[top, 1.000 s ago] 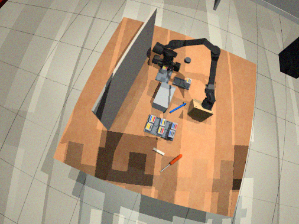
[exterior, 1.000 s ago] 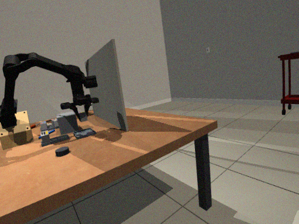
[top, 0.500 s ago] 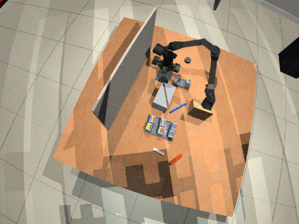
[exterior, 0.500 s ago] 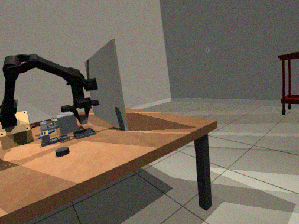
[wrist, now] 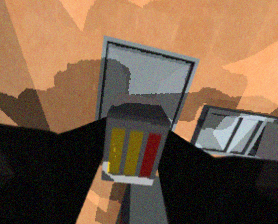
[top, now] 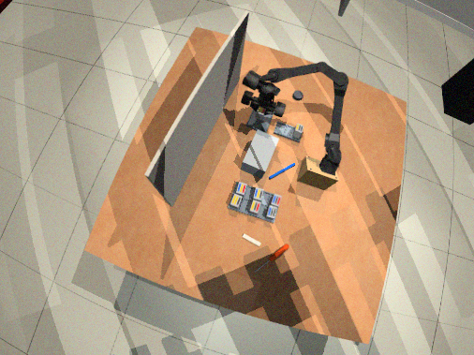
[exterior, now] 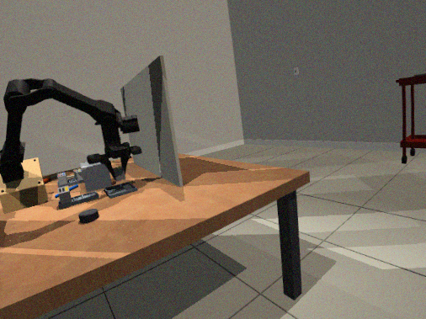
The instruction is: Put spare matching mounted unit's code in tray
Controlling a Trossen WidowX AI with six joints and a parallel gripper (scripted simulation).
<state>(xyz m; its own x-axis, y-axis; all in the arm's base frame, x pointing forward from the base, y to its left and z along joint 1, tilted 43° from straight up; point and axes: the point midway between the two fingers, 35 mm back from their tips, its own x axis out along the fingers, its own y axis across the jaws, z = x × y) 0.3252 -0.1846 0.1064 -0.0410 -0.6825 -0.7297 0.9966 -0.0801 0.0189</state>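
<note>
Right now my gripper tip is 10 mm past the grey tray and 50 mm above it. The rest, counted from my gripper tip: grey rack: 150 mm behind, 30 mm to the left, 40 mm below; then mounted unit: 40 mm behind, 200 mm to the left; then black puck: 160 mm behind, 190 mm to the right, 40 mm below.
</note>
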